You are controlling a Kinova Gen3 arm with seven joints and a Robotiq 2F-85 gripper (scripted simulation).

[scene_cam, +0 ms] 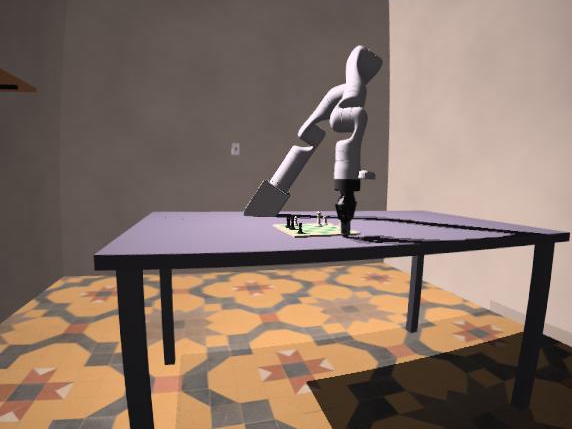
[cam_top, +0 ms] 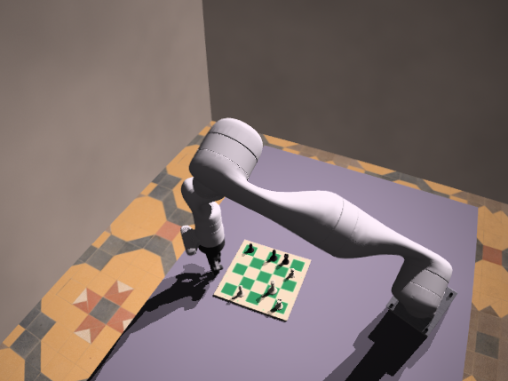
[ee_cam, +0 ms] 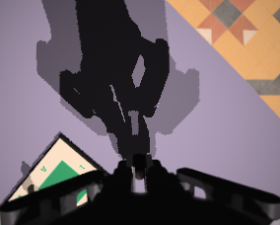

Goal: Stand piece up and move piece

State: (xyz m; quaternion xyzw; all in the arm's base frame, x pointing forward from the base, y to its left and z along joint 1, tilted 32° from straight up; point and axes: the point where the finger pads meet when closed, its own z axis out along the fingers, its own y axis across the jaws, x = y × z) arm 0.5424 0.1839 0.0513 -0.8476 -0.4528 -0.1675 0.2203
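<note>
My hand is 11 cm past the white piece and 1 cm to the right of it. Round my hand: chessboard (12 cm behind, 7 cm to the right, 3 cm below).
</note>
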